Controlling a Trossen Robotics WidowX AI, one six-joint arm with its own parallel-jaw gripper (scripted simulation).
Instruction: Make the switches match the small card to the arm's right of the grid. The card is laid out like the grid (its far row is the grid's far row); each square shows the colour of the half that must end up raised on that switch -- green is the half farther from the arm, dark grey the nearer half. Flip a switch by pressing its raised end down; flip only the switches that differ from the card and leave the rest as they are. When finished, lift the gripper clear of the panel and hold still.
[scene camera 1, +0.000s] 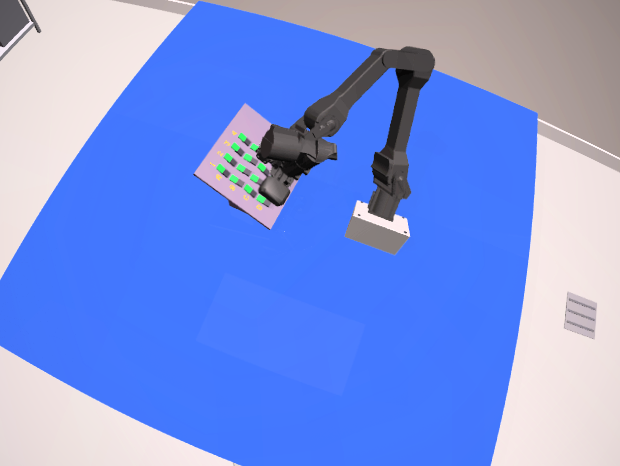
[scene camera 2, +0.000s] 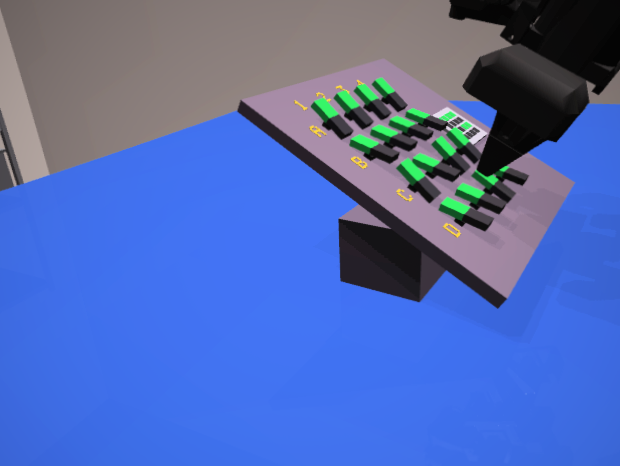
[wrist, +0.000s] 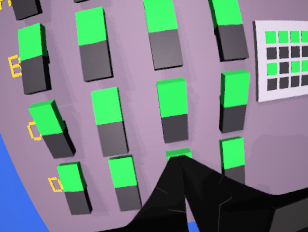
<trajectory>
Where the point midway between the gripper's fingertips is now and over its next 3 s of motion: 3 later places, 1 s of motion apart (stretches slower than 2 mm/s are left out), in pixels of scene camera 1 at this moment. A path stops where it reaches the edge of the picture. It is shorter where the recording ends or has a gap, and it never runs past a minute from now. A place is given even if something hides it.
My gripper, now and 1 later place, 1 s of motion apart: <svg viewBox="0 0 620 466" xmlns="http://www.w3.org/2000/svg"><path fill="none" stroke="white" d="M273 176L273 164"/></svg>
</trajectory>
